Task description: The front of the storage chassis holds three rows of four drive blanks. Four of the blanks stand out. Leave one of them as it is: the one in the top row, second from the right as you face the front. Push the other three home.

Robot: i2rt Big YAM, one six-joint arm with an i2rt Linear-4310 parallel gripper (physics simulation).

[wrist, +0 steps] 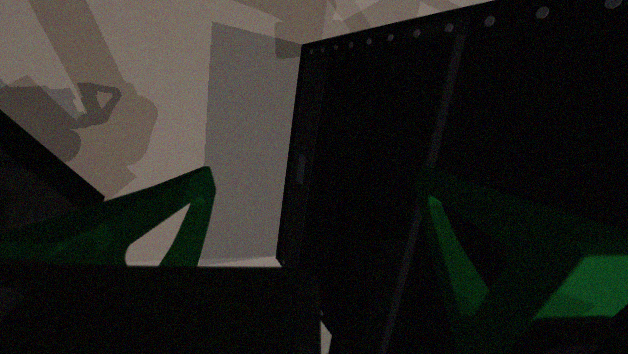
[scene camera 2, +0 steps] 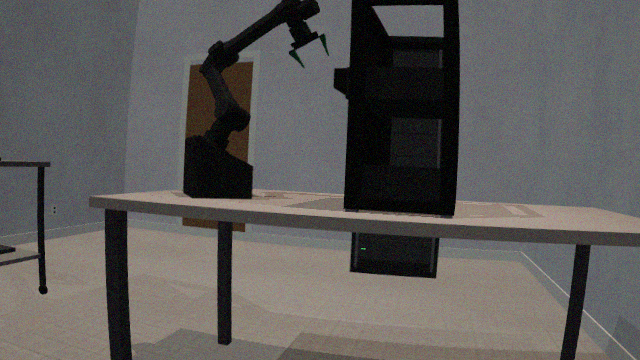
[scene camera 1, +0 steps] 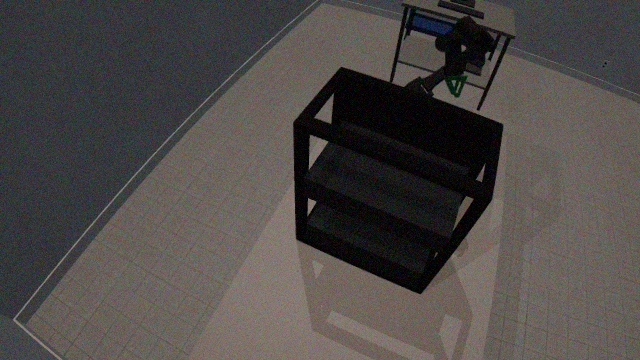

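The dark storage chassis stands upright on the table. Its open back faces the view in scene camera 1, and its front faces the arm. In scene camera 2 a dark block, which looks like a drive blank standing out, juts from the upper part of the front. Its row and column cannot be told. The single blanks cannot be made out in the dark wrist view, and the front is hidden in scene camera 1. My gripper is open and empty, in front of the chassis and above the jutting block's height.
The arm's base stands on the table, in front of the chassis. The arm reaches up from it and bends down at the wrist. A second table with a blue item under its top stands farther off. A brown door is behind the arm.
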